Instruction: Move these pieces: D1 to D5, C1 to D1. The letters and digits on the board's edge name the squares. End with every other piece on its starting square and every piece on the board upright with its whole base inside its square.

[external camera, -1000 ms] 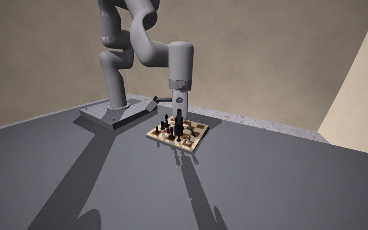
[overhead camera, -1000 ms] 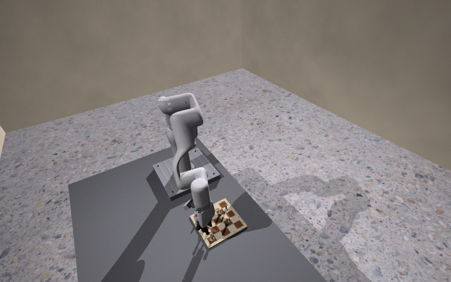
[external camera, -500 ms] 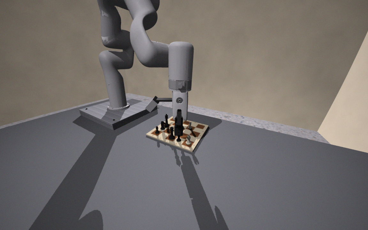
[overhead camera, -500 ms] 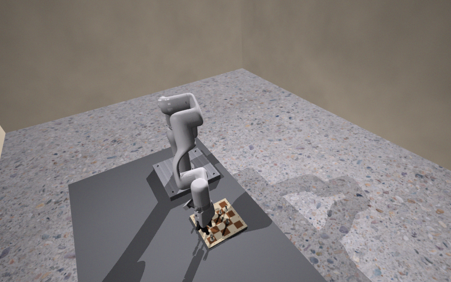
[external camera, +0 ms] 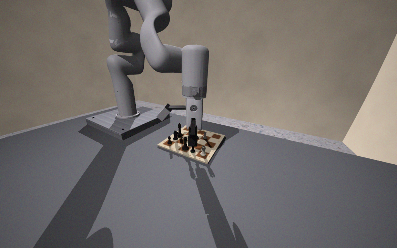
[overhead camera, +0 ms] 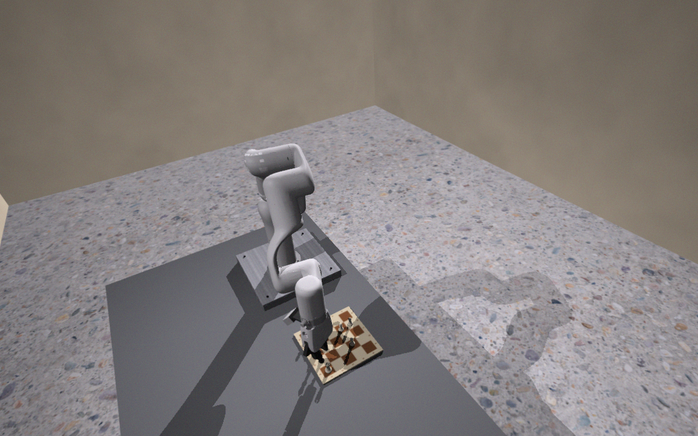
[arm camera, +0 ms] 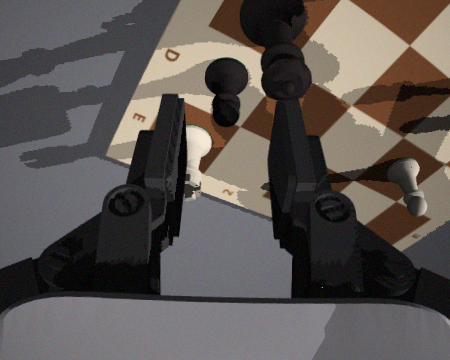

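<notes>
My gripper is now 40 mm short of the white piece, 10 mm to the right of it and 40 mm above it. The rest, counted from my hand: chessboard (50 mm behind, 70 mm to the left, 60 mm below).
</notes>
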